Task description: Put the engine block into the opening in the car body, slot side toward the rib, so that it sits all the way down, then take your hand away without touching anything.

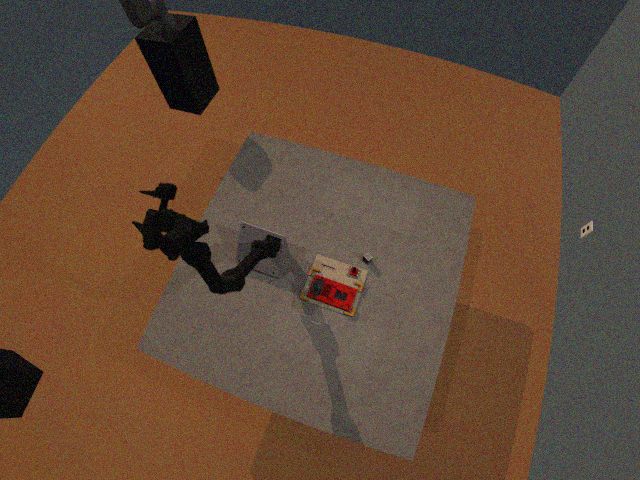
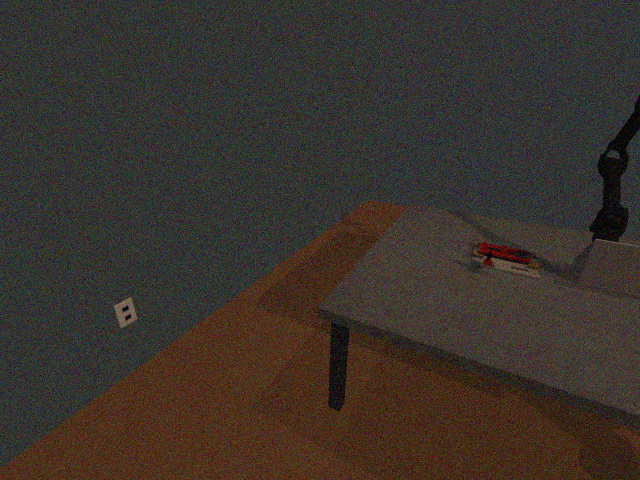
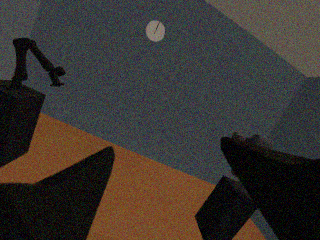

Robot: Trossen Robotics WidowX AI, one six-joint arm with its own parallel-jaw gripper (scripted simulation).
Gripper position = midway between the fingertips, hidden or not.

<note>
My gripper [image 1: 136,206] is open and holds nothing. Also in view: a red car body [image 1: 322,289].
My gripper is seen too in image 3 [image 3: 167,147]. Image 3 does not show the red car body: it is out of frame.
</note>
